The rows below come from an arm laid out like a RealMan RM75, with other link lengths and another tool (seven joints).
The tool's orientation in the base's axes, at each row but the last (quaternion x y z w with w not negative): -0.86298 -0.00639 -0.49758 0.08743; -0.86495 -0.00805 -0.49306 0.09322; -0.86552 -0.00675 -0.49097 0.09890; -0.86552 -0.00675 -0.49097 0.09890; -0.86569 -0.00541 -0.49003 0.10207; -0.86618 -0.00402 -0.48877 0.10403; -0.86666 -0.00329 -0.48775 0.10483; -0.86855 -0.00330 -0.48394 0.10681; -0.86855 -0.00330 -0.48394 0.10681; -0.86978 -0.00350 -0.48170 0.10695
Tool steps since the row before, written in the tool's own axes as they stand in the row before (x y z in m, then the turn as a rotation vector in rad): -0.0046 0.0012 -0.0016 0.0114 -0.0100 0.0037; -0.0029 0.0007 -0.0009 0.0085 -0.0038 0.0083; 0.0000 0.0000 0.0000 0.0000 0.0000 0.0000; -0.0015 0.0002 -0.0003 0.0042 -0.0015 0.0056; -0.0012 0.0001 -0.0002 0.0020 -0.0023 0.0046; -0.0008 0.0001 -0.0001 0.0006 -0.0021 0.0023; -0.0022 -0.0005 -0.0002 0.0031 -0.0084 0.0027; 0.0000 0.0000 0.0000 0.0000 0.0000 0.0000; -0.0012 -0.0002 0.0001 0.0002 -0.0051 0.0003; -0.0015 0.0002 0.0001 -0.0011 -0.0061 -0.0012
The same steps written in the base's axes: -0.0036 -0.0011 -0.0033 0.0079 0.0096 0.0094; -0.0022 -0.0006 -0.0021 0.0110 0.0045 0.0037; 0.0000 0.0000 0.0000 0.0000 0.0000 0.0000; -0.0010 -0.0001 -0.0012 0.0068 0.0021 0.0010; -0.0008 0.0000 -0.0009 0.0047 0.0029 -0.0002; -0.0005 0.0000 -0.0006 0.0020 0.0024 -0.0003; -0.0014 0.0007 -0.0017 0.0030 0.0084 0.0028; 0.0000 0.0000 0.0000 0.0000 0.0000 0.0000; -0.0006 0.0003 -0.0010 -0.0002 0.0050 0.0009; -0.0007 0.0000 -0.0013 -0.0023 0.0058 0.0008
